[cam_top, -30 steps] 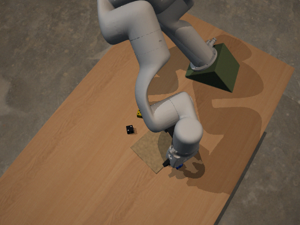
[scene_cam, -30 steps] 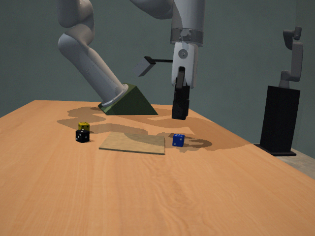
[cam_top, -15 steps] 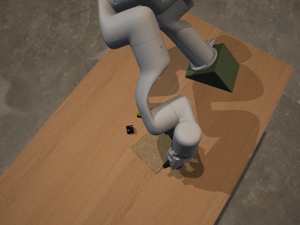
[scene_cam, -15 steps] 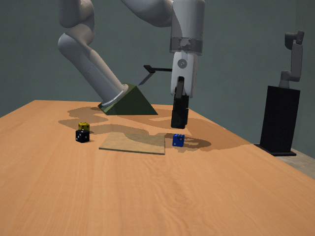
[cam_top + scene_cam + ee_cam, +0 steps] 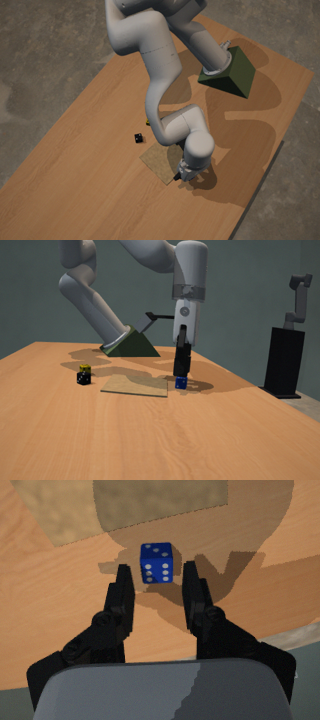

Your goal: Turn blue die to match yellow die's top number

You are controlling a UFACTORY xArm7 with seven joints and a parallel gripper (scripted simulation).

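Right now my hand is 40 mm above the blue die. The rest, counted from my hand: black die: 230 mm to the right, 40 mm below; yellow die: 70 mm behind, 230 mm to the right, 40 mm below; tan mat: 100 mm to the right, 50 mm below.
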